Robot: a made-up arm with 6 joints. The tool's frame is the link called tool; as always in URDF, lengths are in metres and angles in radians. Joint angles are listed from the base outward.
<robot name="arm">
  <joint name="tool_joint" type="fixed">
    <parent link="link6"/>
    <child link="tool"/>
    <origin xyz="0.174 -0.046 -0.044" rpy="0 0 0"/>
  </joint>
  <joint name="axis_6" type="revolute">
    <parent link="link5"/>
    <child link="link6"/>
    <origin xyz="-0.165 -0.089 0.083" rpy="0 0 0"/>
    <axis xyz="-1 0 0"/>
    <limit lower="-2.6" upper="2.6"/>
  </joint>
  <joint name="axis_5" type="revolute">
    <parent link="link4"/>
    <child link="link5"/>
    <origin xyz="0.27 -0.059 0.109" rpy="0 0 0"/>
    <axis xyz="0 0 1"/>
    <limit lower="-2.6" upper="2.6"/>
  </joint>
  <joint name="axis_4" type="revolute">
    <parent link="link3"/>
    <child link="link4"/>
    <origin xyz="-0.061 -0.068 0.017" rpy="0 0 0"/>
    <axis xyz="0 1 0"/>
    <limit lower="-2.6" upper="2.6"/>
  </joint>
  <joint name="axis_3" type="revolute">
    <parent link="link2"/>
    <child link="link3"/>
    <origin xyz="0.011 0.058 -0.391" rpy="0 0 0"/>
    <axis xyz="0 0 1"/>
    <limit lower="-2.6" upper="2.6"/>
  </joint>
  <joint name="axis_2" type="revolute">
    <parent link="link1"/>
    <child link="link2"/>
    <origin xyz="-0.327 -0.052 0.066" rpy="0 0 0"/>
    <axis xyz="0 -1 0"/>
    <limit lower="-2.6" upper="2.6"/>
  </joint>
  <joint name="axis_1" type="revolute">
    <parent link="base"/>
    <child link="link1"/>
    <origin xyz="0 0 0.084" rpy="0 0 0"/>
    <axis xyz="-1 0 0"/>
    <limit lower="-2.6" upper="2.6"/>
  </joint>
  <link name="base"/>
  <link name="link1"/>
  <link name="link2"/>
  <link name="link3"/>
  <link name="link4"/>
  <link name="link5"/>
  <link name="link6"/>
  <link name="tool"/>
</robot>
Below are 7 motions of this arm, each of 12 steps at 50 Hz.
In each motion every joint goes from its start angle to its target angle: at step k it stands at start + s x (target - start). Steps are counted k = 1, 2, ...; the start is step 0. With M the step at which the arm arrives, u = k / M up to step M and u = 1 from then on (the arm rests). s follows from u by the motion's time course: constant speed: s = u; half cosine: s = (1 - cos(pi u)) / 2; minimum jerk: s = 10 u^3 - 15 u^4 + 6 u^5.
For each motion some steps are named. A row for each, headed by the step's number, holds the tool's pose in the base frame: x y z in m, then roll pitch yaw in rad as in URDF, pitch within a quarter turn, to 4 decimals.
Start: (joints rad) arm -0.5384 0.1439 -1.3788 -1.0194 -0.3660 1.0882
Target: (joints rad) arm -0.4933 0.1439 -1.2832 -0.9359 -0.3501 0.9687
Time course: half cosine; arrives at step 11
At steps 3, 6, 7, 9, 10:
3: -0.5918 0.0791 0.0796 -0.6512 -0.3662 -1.9603
6: -0.5919 0.0580 0.0670 -0.5945 -0.3554 -1.9176
7: -0.5915 0.0507 0.0628 -0.5754 -0.3521 -1.9027
9: -0.5906 0.0393 0.0565 -0.5458 -0.3472 -1.8791
10: -0.5903 0.0361 0.0547 -0.5376 -0.3459 -1.8725

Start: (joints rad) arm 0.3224 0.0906 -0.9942 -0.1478 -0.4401 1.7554
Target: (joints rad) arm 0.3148 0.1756 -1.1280 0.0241 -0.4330 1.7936
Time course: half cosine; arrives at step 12
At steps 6, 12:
6: -0.4380 -0.2507 0.0988 -1.6370 -0.3831 -1.5016
12: -0.4351 -0.2677 0.0784 -1.6324 -0.2949 -1.5568

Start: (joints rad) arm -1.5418 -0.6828 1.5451 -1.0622 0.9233 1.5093
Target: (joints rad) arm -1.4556 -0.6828 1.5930 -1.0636 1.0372 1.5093
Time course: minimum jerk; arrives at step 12
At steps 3, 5, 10, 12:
3: -0.1161 0.0041 0.0064 2.0544 -0.3467 -1.8867
5: -0.1168 -0.0001 0.0097 2.0770 -0.3448 -1.9176
10: -0.1190 -0.0102 0.0181 2.1346 -0.3358 -1.9940
12: -0.1191 -0.0107 0.0185 2.1380 -0.3351 -1.9983

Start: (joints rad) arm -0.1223 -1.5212 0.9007 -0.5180 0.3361 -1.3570
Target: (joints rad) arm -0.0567 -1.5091 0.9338 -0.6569 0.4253 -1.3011
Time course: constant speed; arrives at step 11
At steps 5, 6, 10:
5: -0.4099 0.0035 -0.0760 2.5564 0.0752 1.0225
6: -0.4074 0.0007 -0.0744 2.5436 0.0655 1.0142
10: -0.3978 -0.0110 -0.0675 2.4919 0.0260 0.9824

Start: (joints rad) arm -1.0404 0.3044 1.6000 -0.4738 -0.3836 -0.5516
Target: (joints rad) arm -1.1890 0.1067 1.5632 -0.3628 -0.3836 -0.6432
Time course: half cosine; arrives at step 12
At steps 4, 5, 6, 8, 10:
4: -0.0604 0.0721 0.1696 2.0046 -1.3224 -0.0847
5: -0.0623 0.0791 0.1689 2.0333 -1.3043 -0.0844
6: -0.0647 0.0867 0.1685 2.0624 -1.2855 -0.0817
8: -0.0698 0.1014 0.1686 2.1151 -1.2511 -0.0716
10: -0.0743 0.1121 0.1694 2.1517 -1.2277 -0.0608

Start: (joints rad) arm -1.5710 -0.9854 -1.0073 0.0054 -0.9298 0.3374
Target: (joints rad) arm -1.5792 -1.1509 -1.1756 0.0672 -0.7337 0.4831
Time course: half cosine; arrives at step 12
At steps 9, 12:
9: -0.5865 -0.1182 -0.1206 -2.2014 1.2310 -2.1502
12: -0.5881 -0.1295 -0.1219 -2.2529 1.2347 -2.1524

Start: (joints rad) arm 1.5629 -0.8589 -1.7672 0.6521 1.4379 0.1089
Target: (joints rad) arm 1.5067 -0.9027 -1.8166 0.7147 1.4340 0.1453
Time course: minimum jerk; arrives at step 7
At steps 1, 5, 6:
1: -0.8328 -0.1177 0.4005 -1.0004 -0.2949 -0.9461
5: -0.8634 -0.1165 0.3815 -0.9463 -0.2943 -1.0000
6: -0.8677 -0.1161 0.3787 -0.9387 -0.2940 -1.0079

